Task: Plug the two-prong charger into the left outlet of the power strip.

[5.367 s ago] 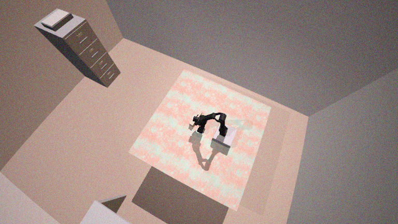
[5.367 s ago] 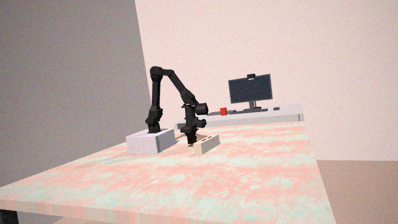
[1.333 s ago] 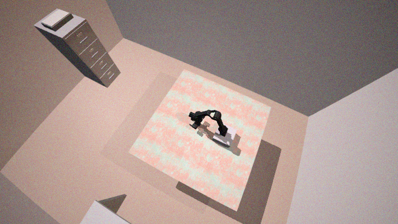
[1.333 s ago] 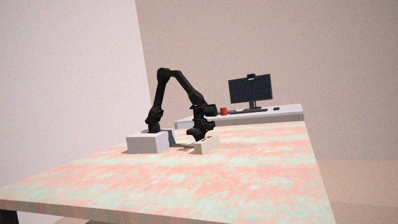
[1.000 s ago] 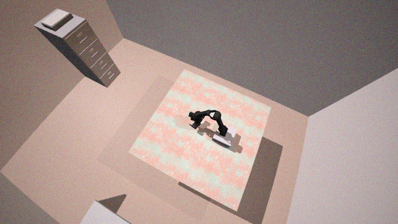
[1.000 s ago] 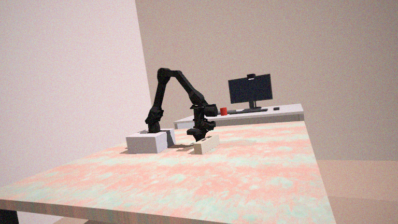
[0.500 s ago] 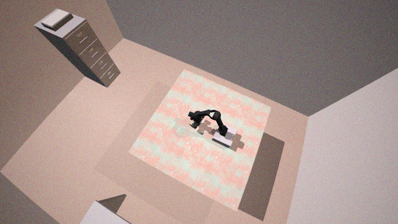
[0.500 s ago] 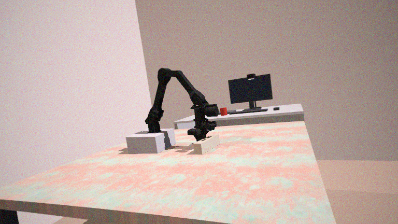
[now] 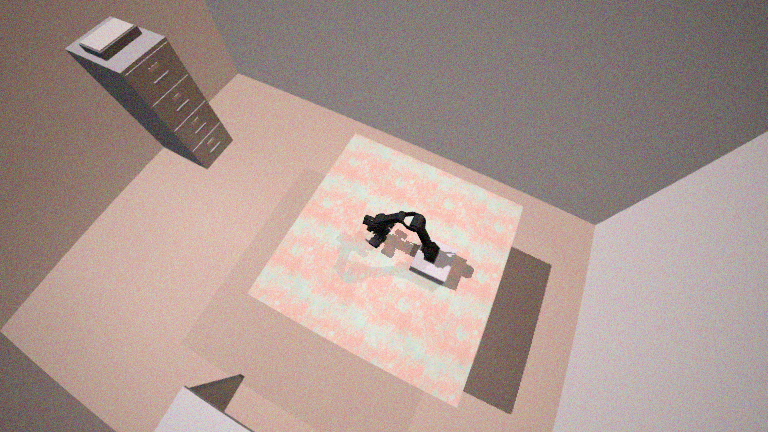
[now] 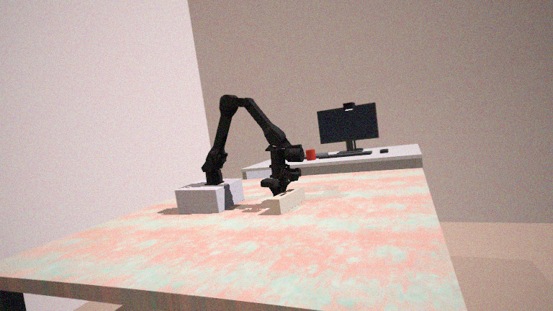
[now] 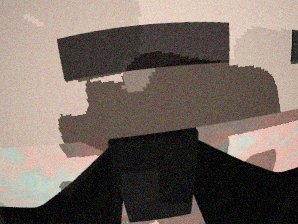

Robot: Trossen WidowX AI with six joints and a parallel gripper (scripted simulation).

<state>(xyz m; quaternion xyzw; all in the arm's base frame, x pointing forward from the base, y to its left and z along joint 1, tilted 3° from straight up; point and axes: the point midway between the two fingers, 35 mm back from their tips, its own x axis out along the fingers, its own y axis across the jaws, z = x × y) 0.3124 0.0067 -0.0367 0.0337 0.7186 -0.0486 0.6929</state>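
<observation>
Now: the black two-prong charger 20 mm ahead of my gripper tip and 10 mm above it.
</observation>
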